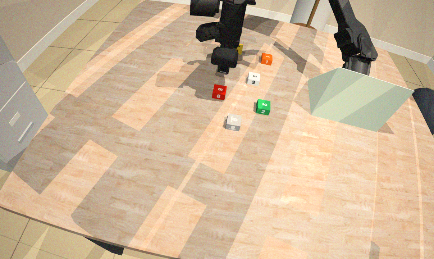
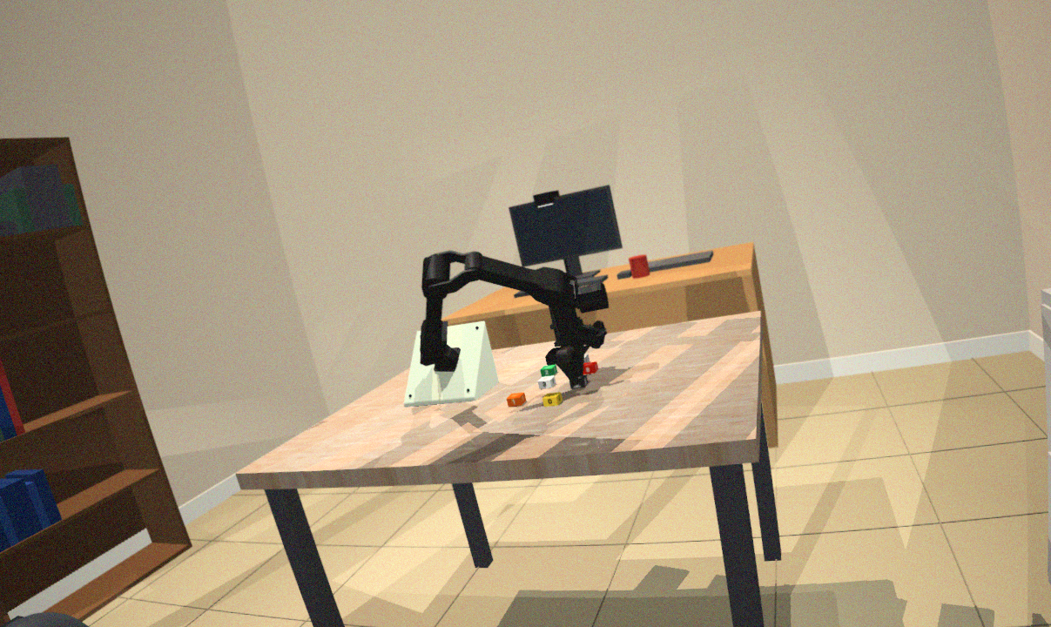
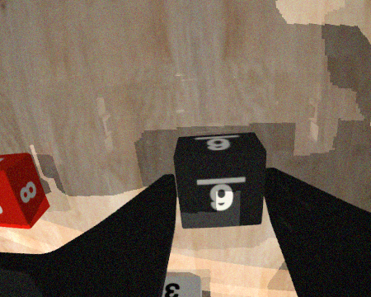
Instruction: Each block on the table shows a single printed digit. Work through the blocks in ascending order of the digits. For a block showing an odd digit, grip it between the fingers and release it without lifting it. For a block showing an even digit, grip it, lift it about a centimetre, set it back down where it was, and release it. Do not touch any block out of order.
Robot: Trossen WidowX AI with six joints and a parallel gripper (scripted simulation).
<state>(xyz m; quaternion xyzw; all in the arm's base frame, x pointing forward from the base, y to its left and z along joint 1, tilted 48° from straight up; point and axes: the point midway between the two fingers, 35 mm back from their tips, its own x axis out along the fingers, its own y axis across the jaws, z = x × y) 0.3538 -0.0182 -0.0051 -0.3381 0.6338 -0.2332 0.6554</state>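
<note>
My gripper tip is right at the black block. Also, from my gripper tip: white block: 9 cm behind, 2 cm to the left; then red block: 1 cm behind, 11 cm to the left; then yellow block: 1 cm behind, 11 cm to the right.
</note>
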